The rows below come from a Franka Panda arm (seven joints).
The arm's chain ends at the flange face. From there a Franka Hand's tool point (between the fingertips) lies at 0.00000 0.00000 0.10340 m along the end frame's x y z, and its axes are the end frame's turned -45 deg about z.
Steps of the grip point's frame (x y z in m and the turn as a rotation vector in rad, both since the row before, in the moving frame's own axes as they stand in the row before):
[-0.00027, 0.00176, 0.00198, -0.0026, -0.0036, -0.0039]
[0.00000, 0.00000, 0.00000, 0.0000, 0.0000, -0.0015]
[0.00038, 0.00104, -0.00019, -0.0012, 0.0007, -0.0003]
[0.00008, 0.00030, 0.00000, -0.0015, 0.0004, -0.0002]
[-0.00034, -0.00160, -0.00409, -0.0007, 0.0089, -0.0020]
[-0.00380, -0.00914, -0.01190, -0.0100, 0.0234, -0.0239]
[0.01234, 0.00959, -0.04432, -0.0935, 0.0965, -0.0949]
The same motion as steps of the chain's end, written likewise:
[0.00113, 0.00098, 0.00198, -0.0044, -0.0007, -0.0039]
[0.00000, 0.00000, 0.00000, 0.0000, 0.0000, -0.0015]
[0.00087, 0.00043, -0.00019, -0.0004, 0.0013, -0.0003]
[0.00013, 0.00008, 0.00000, -0.0008, 0.0013, -0.0002]
[-0.00207, -0.00029, -0.00409, 0.0058, 0.0068, -0.0020]
[-0.01158, -0.00277, -0.01187, 0.0095, 0.0236, -0.0239]
[0.00169, -0.00107, -0.04339, 0.0021, 0.1344, -0.0949]

